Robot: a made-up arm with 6 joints. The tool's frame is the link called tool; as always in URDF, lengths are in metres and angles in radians.
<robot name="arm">
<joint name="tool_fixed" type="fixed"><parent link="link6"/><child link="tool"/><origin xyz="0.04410 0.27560 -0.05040" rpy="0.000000 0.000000 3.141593"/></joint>
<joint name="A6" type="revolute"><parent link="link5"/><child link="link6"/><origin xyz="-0.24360 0.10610 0.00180" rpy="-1.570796 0.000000 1.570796"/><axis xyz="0 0 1"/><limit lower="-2.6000" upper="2.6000"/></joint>
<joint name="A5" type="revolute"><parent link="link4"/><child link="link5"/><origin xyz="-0.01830 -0.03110 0.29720" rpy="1.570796 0.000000 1.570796"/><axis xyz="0 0 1"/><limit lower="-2.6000" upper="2.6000"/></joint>
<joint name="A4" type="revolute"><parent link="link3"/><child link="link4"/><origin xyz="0.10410 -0.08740 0.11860" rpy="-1.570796 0.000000 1.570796"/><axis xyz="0 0 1"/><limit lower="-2.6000" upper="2.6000"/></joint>
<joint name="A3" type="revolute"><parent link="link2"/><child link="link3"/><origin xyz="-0.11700 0.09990 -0.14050" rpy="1.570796 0.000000 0.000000"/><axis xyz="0 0 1"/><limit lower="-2.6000" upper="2.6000"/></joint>
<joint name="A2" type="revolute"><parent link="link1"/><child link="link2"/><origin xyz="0.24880 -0.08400 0.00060" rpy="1.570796 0.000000 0.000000"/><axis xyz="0 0 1"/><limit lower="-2.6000" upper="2.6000"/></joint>
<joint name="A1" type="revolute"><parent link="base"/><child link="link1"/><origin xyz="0.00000 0.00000 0.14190" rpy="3.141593 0.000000 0.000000"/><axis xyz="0 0 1"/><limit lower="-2.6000" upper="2.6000"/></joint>
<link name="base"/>
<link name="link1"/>
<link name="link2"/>
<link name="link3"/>
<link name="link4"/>
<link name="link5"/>
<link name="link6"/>
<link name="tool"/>
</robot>
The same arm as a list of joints. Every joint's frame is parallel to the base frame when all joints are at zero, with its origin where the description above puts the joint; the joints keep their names.
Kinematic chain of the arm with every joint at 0, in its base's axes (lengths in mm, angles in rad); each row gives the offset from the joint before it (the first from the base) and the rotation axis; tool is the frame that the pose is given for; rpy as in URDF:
A1: xyz 0 0 141.9 axis -z
A2: xyz 248.8 84 -0.6 axis +y
A3: xyz -117 -140.5 -99.9 axis +z
A4: xyz 104.1 -87.4 118.6 axis -x
A5: xyz -297.2 -18.3 31.1 axis +y
A6: xyz -106.1 1.8 243.6 axis +z
tool: xyz -44.1 -275.6 -50.4 rpy 0 0 0
Joint limits (rad, base to tool): -2.6..2.6 -2.6..2.6 -2.6..2.6 -2.6..2.6 -2.6..2.6 -2.6..2.6

